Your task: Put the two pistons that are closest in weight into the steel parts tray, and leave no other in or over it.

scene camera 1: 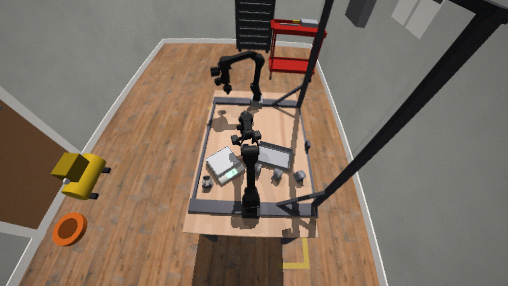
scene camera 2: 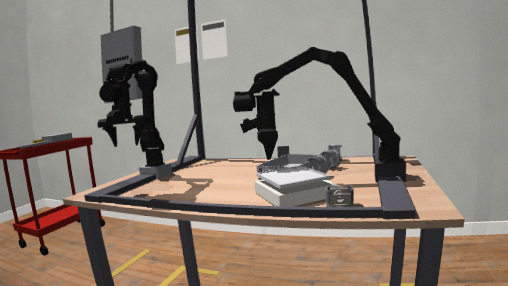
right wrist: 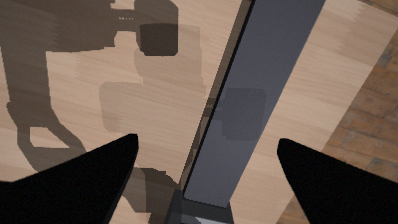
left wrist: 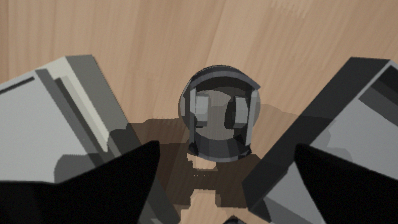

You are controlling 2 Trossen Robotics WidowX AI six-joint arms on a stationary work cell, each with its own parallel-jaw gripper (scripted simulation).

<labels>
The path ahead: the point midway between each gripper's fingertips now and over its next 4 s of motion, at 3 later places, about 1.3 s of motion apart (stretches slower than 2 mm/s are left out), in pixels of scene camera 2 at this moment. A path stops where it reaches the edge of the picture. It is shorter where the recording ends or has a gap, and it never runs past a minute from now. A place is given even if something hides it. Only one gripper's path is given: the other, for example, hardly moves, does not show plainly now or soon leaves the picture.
The left gripper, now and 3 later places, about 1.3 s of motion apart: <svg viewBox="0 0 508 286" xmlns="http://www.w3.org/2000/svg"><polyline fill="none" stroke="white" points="268,157 267,134 292,134 328,141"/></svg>
</labels>
